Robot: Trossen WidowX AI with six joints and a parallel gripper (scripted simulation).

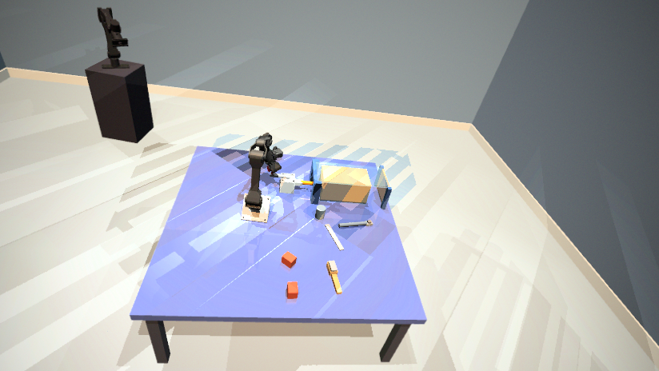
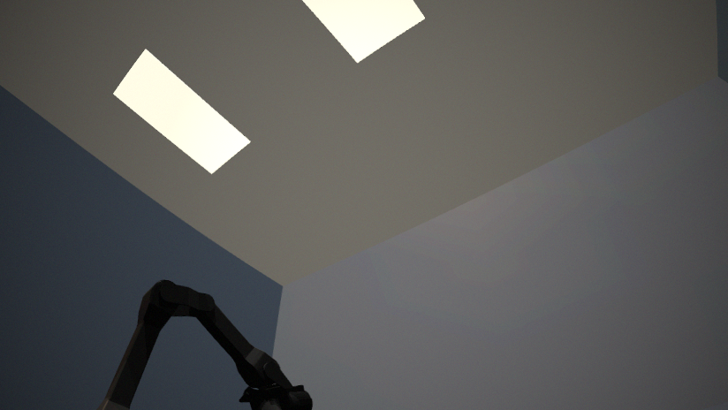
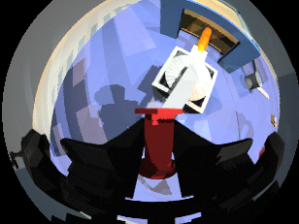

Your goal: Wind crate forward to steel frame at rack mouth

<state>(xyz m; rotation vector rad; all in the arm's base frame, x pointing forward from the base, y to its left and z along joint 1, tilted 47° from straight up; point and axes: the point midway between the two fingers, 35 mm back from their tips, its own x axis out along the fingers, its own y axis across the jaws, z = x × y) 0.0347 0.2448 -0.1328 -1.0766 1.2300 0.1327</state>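
Right now my gripper tip is 20 mm short of the winch handle, 10 mm to the left of it and 30 mm above it. The rest, counted from my gripper tip: red piece 10 mm behind, 10 mm to the right; then blue steel frame 250 mm ahead, 30 mm to the left, 30 mm below; then grey winch 70 mm ahead, 10 mm to the right, 100 mm below.
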